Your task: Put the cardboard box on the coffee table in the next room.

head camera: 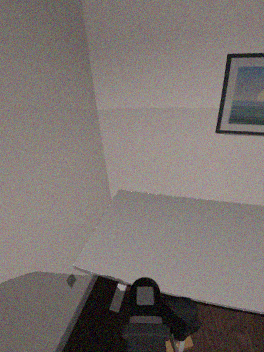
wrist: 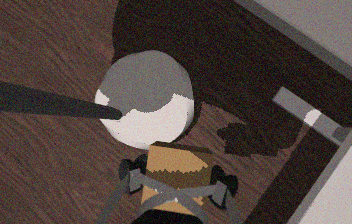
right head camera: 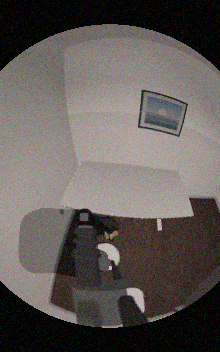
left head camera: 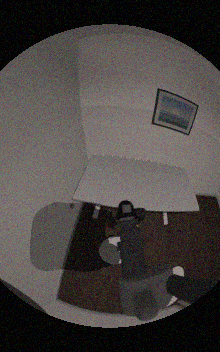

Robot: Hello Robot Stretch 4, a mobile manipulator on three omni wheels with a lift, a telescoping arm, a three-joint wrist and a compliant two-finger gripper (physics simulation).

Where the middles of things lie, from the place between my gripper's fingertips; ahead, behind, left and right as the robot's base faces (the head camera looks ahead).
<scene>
I see the cardboard box (wrist: 179, 166) 10 mm to the right of my hand and 20 mm above it. From my hand the other things lie so: framed picture (right head camera: 160, 112) 840 mm ahead, 680 mm to the right, 680 mm above.
</scene>
